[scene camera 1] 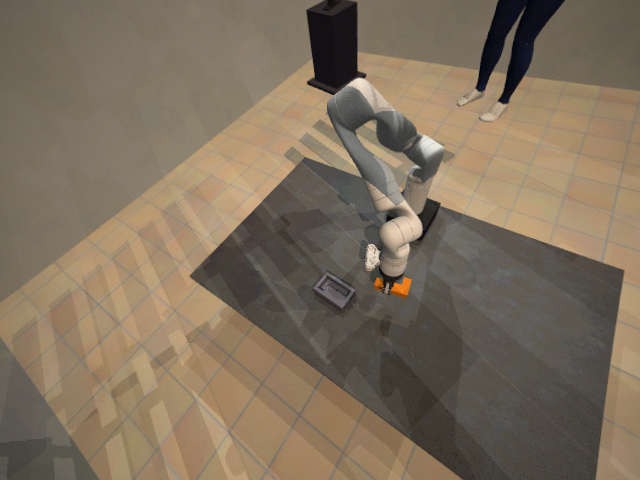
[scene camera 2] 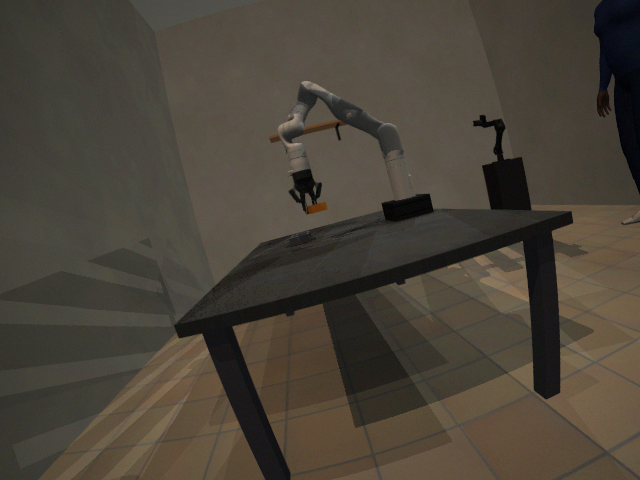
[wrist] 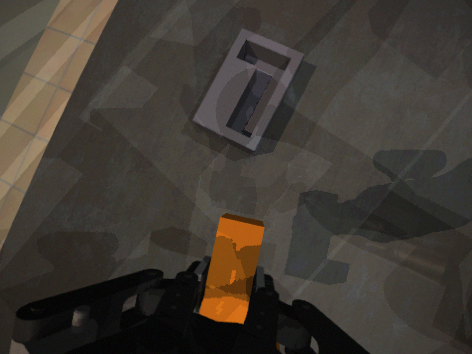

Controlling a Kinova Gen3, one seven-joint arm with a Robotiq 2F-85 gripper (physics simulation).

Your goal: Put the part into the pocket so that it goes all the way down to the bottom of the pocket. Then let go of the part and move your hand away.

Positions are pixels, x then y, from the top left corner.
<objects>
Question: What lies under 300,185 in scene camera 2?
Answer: My gripper.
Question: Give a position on an orange L-shaped block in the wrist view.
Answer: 238,240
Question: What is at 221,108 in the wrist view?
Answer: A grey pocket block.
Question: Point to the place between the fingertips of my gripper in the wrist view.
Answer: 232,273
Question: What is my gripper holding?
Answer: An orange L-shaped block.
</objects>
